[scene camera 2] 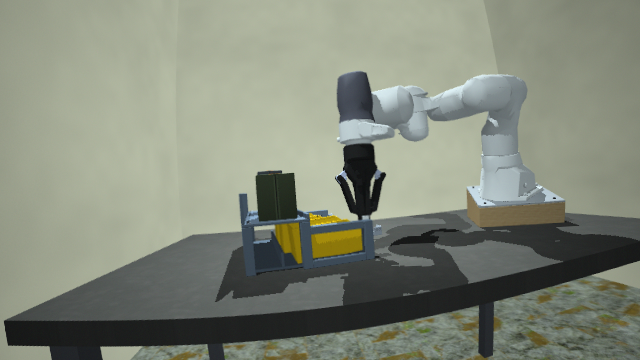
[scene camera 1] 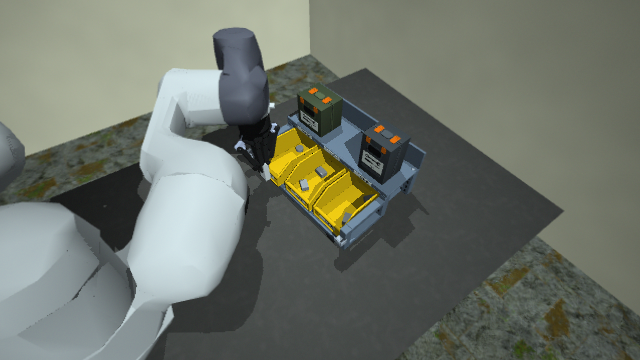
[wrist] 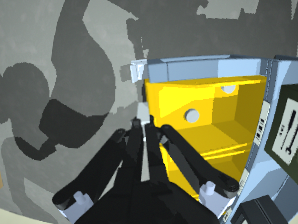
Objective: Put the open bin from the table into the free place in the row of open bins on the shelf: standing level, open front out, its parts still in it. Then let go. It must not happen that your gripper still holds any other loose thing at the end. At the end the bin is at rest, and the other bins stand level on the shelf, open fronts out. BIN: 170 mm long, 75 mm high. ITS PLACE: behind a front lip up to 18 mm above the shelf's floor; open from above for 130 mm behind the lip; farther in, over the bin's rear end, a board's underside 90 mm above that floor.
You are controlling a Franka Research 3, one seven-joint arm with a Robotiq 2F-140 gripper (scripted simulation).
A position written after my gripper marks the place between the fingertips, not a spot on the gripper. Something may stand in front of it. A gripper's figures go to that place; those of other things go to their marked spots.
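Labels:
You'd find my gripper [scene camera 1: 265, 176] 0.90 m from the lens, and there's a dark grey box [scene camera 1: 383, 147] that's 0.70 m from the lens.

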